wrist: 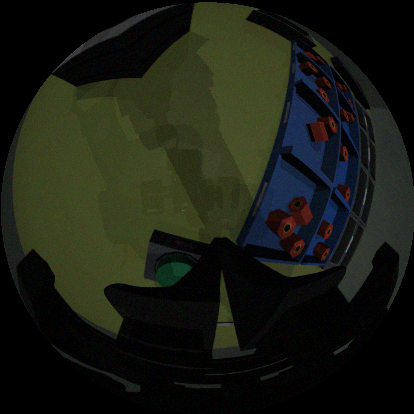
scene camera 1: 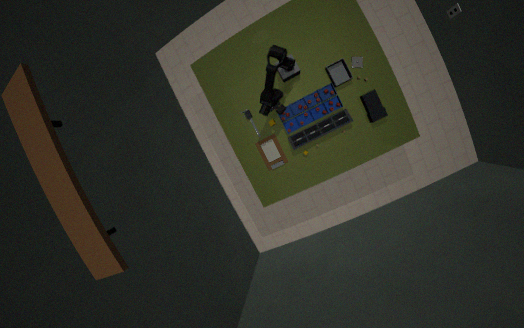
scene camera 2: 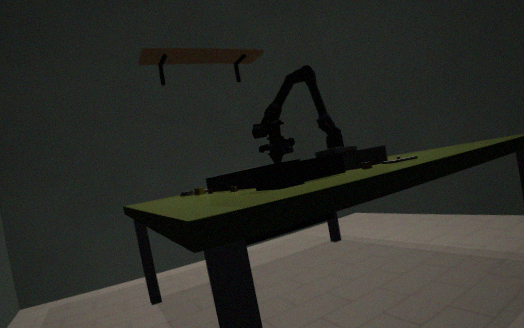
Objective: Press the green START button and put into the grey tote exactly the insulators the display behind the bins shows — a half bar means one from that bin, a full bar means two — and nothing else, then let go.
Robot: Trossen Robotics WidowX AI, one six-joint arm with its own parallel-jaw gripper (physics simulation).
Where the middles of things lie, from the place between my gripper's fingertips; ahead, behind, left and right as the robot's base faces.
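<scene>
Grey tote (scene camera 2: 352, 160): 48 cm to the left of my gripper, 8 cm behind it, 2 cm below it. Dark display panel (scene camera 2: 244, 179): 25 cm to the left of my gripper, 26 cm ahead of it, 2 cm below it. Black box (scene camera 2: 281, 175): 20 cm ahead of my gripper, 65 cm to the left of it, 2 cm below it. My gripper itself is 3 cm above the green START button (wrist: 169, 257), 1 cm past it and 6 cm to the left of it.
</scene>
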